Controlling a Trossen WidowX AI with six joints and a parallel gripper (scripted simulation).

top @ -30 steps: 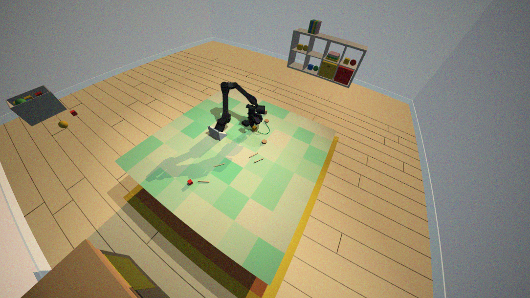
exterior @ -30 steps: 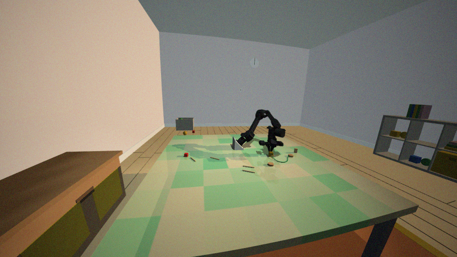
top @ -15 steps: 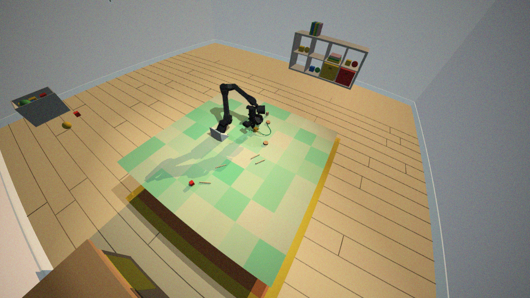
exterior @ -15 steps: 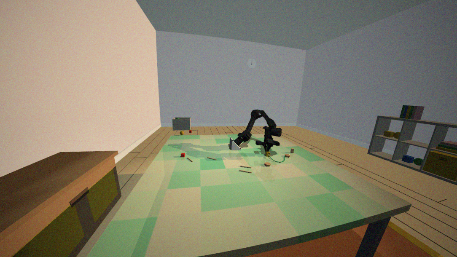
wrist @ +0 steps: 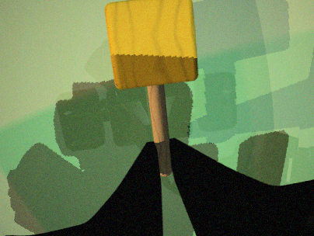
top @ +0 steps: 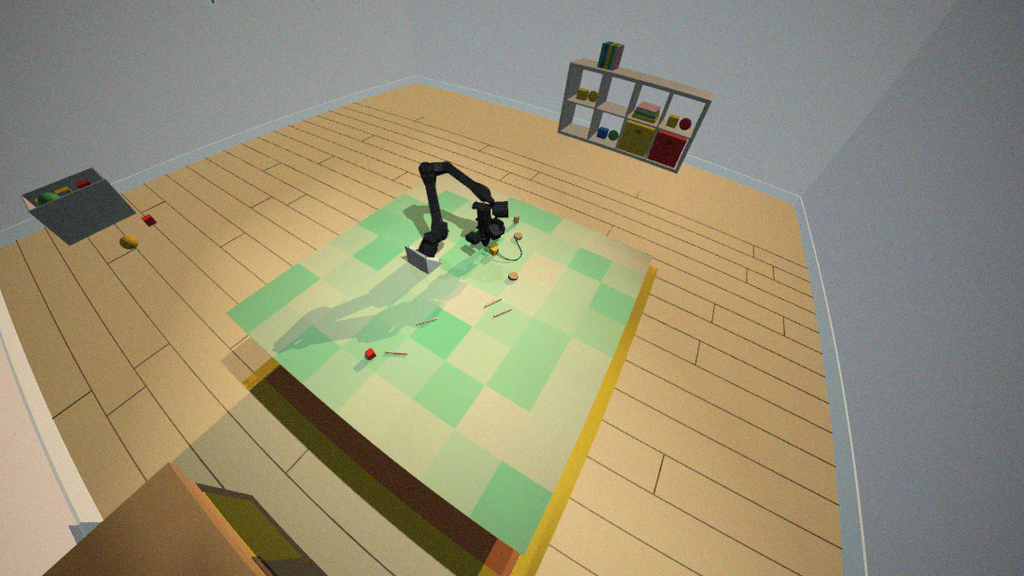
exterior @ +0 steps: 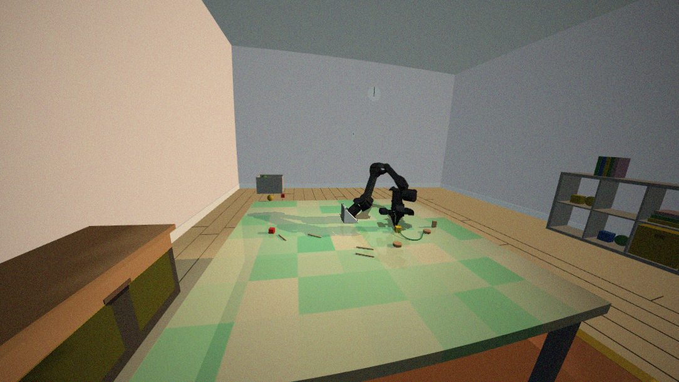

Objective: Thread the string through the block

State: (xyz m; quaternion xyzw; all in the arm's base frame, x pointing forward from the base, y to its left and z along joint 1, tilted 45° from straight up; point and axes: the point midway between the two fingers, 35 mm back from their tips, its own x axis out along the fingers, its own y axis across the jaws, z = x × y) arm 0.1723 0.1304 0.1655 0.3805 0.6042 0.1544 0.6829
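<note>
Right now my gripper tip is 5 cm short of the yellow wooden block, 1 cm to the left of it and 1 cm below it. The rest, counted from my gripper tip: wooden disc: 19 cm ahead, 10 cm to the right; thin wooden stick: 4 cm ahead, 1 cm to the right, 1 cm above; round wooden button: 14 cm to the left, 9 cm ahead.
</note>
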